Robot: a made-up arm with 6 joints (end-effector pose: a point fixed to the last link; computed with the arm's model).
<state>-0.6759 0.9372 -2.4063 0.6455 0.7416 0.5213</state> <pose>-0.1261 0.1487 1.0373 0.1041 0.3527 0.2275 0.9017</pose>
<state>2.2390 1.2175 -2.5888 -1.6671 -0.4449 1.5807</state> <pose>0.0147 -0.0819 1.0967 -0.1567 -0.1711 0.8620 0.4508</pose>
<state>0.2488 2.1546 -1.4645 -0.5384 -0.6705 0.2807</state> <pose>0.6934 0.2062 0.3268 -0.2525 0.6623 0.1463 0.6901</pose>
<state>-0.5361 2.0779 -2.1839 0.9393 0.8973 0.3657</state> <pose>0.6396 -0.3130 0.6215 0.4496 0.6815 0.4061 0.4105</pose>
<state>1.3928 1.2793 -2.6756 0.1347 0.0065 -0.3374</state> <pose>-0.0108 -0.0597 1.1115 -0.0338 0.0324 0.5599 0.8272</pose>
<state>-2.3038 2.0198 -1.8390 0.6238 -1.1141 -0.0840</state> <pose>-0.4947 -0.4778 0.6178 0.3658 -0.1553 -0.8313 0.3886</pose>
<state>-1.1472 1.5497 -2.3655 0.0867 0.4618 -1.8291</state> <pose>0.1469 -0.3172 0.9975 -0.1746 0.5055 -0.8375 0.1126</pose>
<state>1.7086 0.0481 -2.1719 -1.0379 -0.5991 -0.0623</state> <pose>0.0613 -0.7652 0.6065 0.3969 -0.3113 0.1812 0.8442</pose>
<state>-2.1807 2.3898 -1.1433 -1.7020 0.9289 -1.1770</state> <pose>-0.3931 -0.4360 0.0516 0.2101 -0.8422 -0.2180 0.4462</pose>
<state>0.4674 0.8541 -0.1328 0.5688 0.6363 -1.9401</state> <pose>0.0969 0.0816 0.2732 -0.8147 0.5256 0.0507 0.2398</pose>
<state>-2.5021 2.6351 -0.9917 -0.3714 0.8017 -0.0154</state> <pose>-0.3312 -0.2167 -0.1084 -0.8049 -0.4524 -0.3362 0.1855</pose>
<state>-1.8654 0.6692 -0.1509 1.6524 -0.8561 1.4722</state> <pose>-0.0987 -0.0884 0.3440 0.2943 -0.7604 -0.0093 0.5788</pose>
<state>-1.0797 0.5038 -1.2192 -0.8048 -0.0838 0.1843</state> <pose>-0.0189 0.0471 0.8269 0.0518 0.3447 -0.6967 0.6270</pose>
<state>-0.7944 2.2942 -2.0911 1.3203 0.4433 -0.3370</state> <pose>0.5961 -0.5529 0.4467 0.5045 0.5920 0.2157 0.5903</pose>
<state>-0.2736 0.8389 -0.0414 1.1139 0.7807 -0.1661</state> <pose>0.1115 0.0286 0.2609 0.4054 0.8276 0.3700 0.1174</pose>
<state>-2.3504 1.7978 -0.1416 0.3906 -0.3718 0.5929</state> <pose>-0.1661 -0.1500 0.1257 0.9781 -0.0944 -0.1631 0.0888</pose>
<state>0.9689 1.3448 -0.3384 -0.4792 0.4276 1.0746</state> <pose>0.1549 0.1947 0.2523 -0.1523 0.9748 0.0290 0.1607</pose>
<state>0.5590 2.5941 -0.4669 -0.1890 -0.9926 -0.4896</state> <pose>0.2517 0.1744 -0.0790 -0.5422 0.7973 0.0719 0.2552</pose>
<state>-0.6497 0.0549 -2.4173 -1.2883 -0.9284 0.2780</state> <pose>-0.6080 0.5502 0.5136 -0.2943 -0.5551 -0.6814 0.3753</pose>
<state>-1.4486 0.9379 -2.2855 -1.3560 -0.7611 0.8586</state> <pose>0.0370 0.2039 1.0386 -0.3292 0.1516 -0.7562 0.5448</pose>
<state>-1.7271 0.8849 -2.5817 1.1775 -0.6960 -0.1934</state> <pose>0.0067 0.3902 1.0062 -0.1578 -0.3551 -0.3030 0.8702</pose>
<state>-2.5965 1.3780 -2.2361 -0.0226 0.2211 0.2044</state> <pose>-0.2096 -0.1266 1.0299 0.4044 0.0719 -0.8525 0.3234</pose>
